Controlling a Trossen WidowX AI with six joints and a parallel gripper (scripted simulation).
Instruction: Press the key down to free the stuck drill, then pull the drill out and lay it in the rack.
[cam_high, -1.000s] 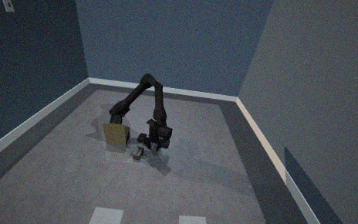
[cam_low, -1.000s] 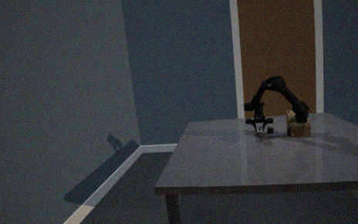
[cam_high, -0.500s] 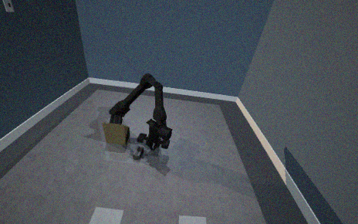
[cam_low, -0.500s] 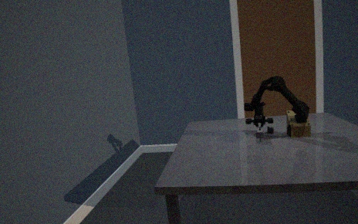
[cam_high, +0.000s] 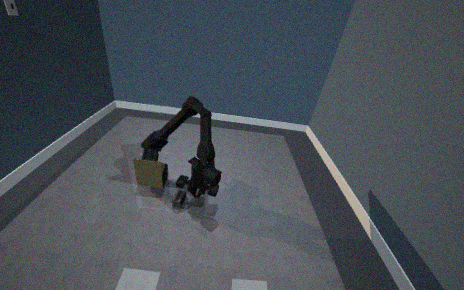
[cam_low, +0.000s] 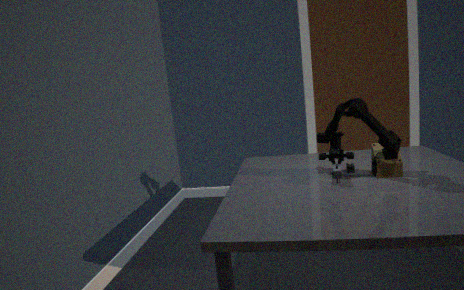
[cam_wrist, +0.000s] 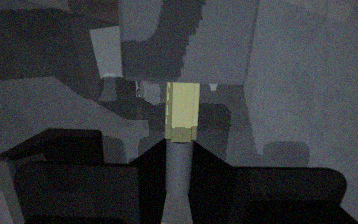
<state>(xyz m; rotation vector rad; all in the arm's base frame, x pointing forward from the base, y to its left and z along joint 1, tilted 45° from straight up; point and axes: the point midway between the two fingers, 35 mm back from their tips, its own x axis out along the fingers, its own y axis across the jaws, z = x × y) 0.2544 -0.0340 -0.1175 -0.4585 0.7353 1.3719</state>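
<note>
My gripper tip is 1 cm short of the drill, 5 cm to the right of it and 4 cm below it. Round my gripper tip: rack 8 cm behind, 2 cm to the right, 1 cm above.
</note>
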